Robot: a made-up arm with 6 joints.
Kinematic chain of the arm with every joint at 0, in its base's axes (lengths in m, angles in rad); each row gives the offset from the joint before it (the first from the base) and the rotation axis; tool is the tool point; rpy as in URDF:
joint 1: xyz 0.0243 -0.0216 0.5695 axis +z
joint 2: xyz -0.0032 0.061 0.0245 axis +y
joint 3: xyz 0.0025 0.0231 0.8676 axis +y
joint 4: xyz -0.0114 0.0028 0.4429 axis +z
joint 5: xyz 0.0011 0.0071 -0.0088 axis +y
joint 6: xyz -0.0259 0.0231 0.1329 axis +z
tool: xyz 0.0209 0.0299 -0.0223 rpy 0 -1.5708 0
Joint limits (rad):
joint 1: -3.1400..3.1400
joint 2: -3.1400..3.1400
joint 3: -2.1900..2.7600
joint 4: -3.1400..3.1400
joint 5: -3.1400..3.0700
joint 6: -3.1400..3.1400
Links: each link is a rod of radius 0.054 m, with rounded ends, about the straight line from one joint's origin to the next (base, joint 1, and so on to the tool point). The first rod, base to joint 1, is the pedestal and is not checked.
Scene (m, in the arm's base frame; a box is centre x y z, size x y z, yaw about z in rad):
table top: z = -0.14
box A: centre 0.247 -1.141 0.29 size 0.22 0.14 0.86 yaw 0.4
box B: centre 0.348 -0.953 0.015 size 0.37 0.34 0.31 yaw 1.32
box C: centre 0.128 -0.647 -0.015 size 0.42 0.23 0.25 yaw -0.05
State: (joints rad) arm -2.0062 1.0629 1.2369 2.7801 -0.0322 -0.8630
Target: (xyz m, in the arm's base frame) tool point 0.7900 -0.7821 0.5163
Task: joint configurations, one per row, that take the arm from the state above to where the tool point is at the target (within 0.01 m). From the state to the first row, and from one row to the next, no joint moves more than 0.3 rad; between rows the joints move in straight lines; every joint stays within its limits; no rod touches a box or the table.
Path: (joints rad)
1: -1.7765 1.0244 1.1494 2.7067 -0.0243 -0.8451
2: -1.5467 0.9858 1.0619 2.6332 -0.0164 -0.8272
3: -1.3170 0.9473 0.9744 2.5598 -0.0085 -0.8093
4: -1.0872 0.9087 0.8869 2.4864 -0.0007 -0.7914
5: -1.0038 0.9781 1.0905 2.5824 -0.0136 -0.8293
6: -0.9205 1.0474 1.2940 2.6784 -0.0266 -0.8672
7: -0.8371 1.1167 1.4975 2.7743 -0.0396 -0.9051

